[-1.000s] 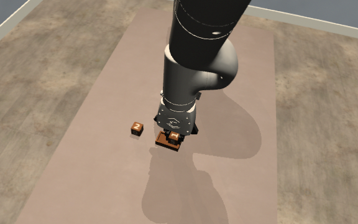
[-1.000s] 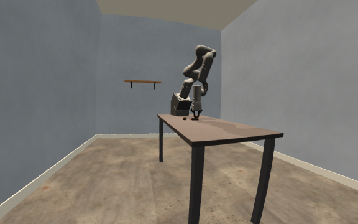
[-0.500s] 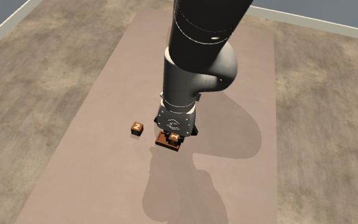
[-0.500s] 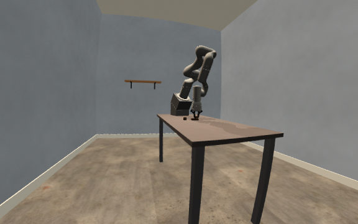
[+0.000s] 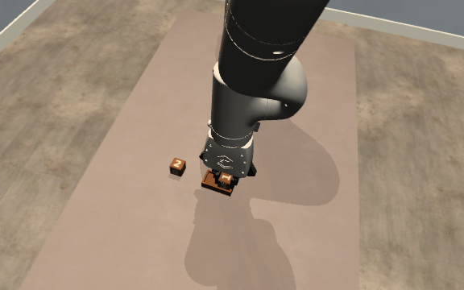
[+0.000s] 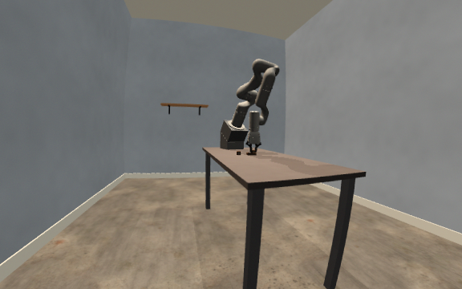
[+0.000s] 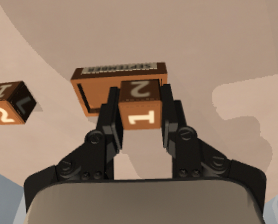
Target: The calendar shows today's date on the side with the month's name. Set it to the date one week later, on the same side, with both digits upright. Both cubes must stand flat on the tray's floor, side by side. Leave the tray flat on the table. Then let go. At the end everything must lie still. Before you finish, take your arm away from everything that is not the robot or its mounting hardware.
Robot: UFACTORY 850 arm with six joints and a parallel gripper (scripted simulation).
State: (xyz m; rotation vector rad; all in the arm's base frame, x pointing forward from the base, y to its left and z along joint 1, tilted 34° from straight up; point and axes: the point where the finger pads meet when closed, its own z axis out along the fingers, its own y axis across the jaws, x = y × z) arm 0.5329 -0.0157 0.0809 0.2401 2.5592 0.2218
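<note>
The wooden tray lies 3 cm below my hand and 2 cm to the right of it. From my hand the other things lie so: wooden cube: 12 cm to the right, 3 cm below, 2 cm behind.
</note>
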